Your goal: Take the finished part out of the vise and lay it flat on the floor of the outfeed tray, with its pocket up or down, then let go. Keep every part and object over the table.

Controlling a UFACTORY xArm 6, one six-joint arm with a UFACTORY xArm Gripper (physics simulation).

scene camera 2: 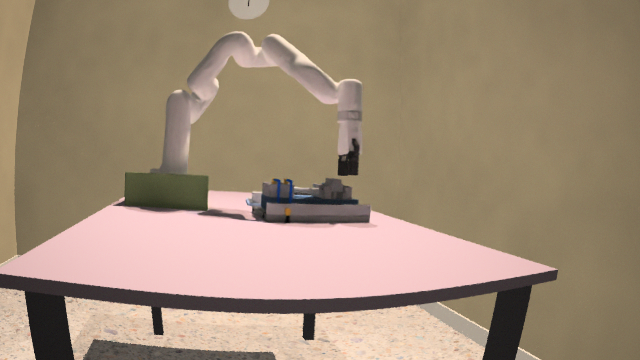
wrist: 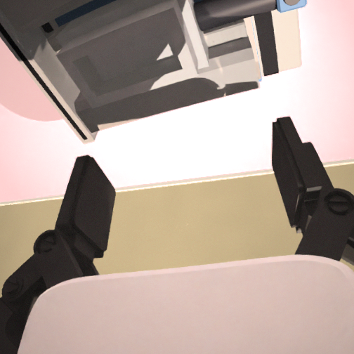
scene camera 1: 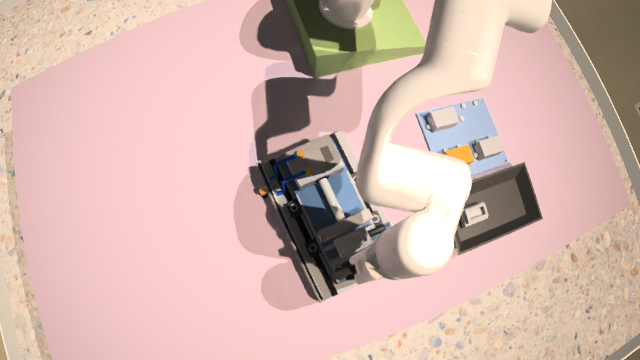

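The finished part, a grey block with a pocket, sits in shadow at the end of the vise; this part shows near the bottom of the vise in scene camera 1 and at the upper left in the wrist view. The vise has a grey and blue body. My gripper is open and empty, pointing down a little above the vise's right end in scene camera 2. The arm hides most of it in scene camera 1. The dark outfeed tray holds a small pale part.
A blue plate with grey blocks and an orange block lies beside the outfeed tray. Blue hooked pieces stand at the vise's other end. A green base block carries the arm. The pink table's edge shows in the wrist view.
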